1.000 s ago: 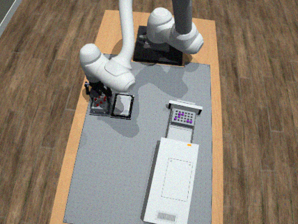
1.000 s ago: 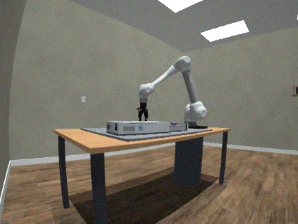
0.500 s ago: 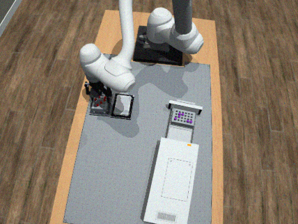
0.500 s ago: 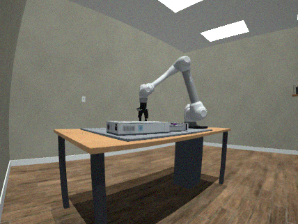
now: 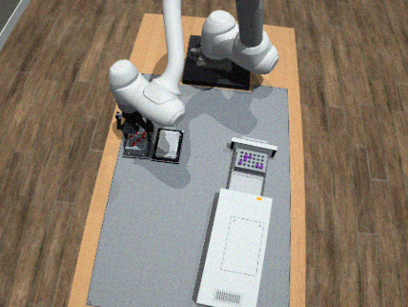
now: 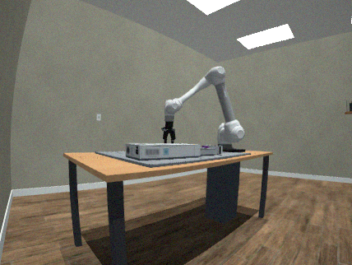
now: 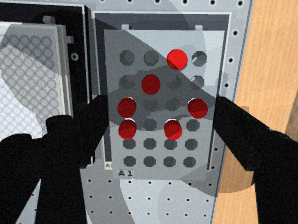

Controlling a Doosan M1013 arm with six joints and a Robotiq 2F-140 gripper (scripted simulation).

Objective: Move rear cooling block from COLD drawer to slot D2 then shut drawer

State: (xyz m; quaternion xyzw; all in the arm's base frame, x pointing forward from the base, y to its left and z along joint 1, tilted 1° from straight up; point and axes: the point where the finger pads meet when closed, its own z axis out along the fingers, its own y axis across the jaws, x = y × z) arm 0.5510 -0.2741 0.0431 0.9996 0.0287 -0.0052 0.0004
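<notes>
Right now my hand is 30 mm above the cooling block. From my hand the other things lie so: deck slot D2 (60 mm below); white cooler (470 mm to the left, 250 mm ahead, 20 mm below).
</notes>
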